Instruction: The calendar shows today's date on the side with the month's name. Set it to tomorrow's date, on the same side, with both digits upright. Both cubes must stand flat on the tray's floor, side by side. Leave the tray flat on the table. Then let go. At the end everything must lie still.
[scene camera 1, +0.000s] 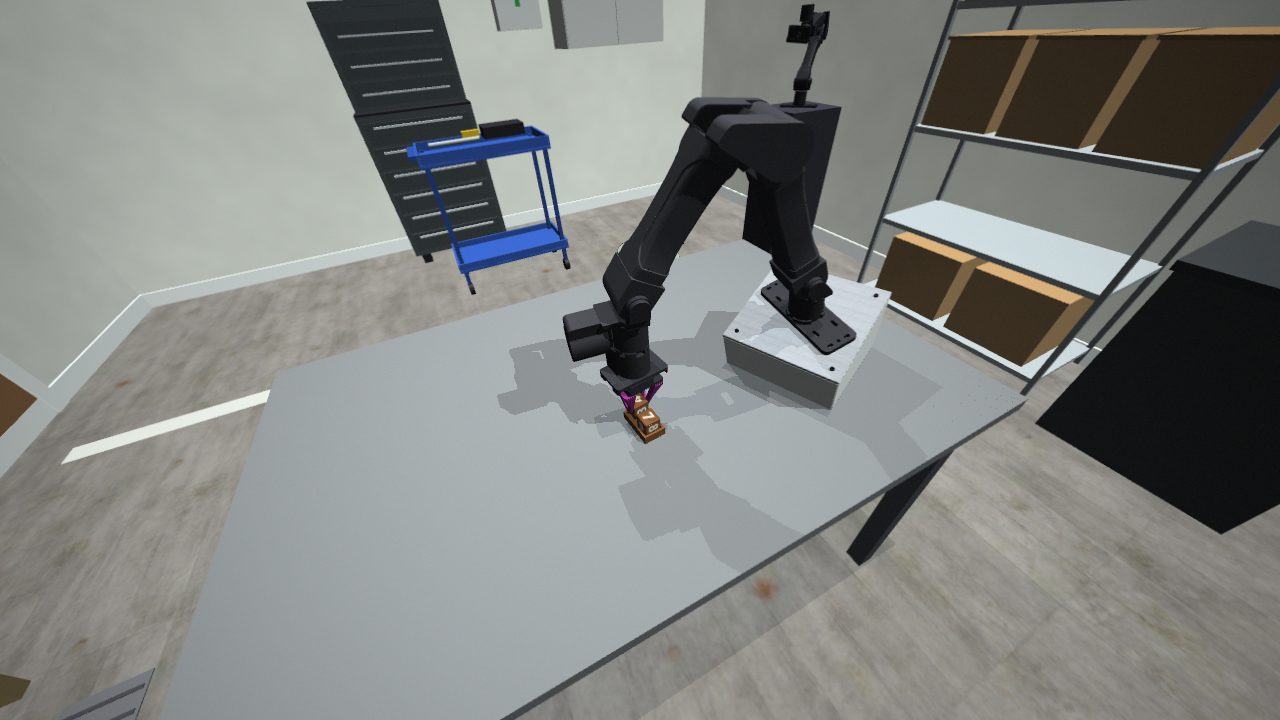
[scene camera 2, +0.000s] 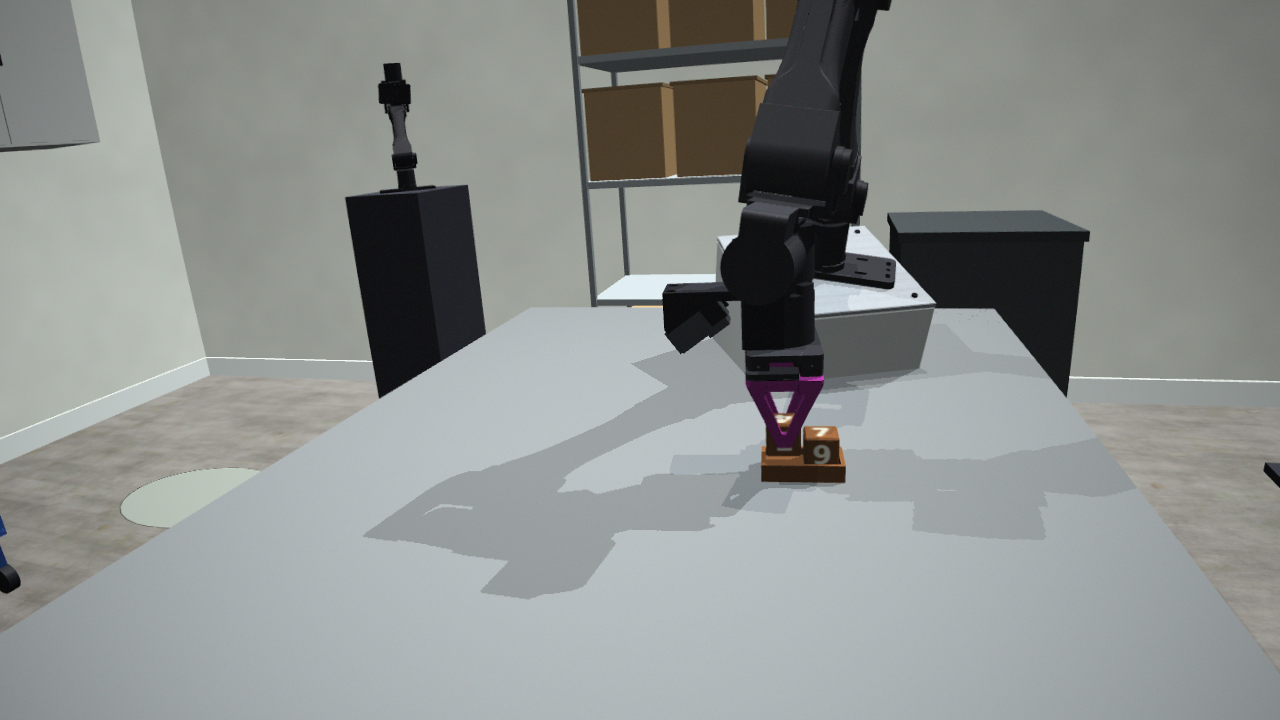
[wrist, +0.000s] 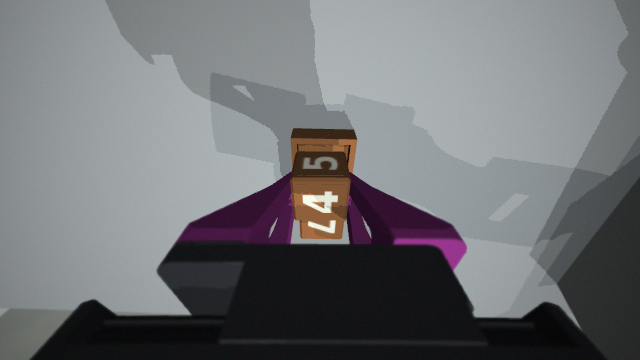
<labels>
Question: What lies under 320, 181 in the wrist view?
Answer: A cube.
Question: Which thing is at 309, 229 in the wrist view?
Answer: A cube.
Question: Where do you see my gripper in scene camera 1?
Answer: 637, 407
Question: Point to a brown wooden tray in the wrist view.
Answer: At 302, 139
</labels>
